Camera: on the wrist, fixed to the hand. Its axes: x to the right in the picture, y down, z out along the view.
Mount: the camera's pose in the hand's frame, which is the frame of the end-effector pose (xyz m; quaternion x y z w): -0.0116 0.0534 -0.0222 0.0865 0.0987 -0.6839 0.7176
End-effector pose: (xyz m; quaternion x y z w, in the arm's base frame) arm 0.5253 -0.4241 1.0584 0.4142 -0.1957 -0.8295 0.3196
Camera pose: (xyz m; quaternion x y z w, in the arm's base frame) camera 0.5682 -0.4558 1.0835 -0.5406 -0.1026 0.7560 0.3545
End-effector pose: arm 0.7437 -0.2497 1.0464 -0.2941 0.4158 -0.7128 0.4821
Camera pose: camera 0.7533 -0.2421 0.9887 0.3834 -0.0832 0.9063 0.1571
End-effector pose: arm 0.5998 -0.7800 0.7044 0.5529 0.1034 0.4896 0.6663
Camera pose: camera 0.5502 -0.7796 0.7363 0.3354 0.5605 -0.0587 0.7550
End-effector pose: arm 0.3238 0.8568 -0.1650 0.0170 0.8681 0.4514 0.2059
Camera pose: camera 0.3178 0.8687 -0.1075 -0.6083 0.6940 0.1097 0.3693
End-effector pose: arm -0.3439 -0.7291 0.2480 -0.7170 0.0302 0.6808 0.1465
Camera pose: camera -0.3362 -0.7875 0.2511 -0.5897 -0.3954 0.3150 0.6298
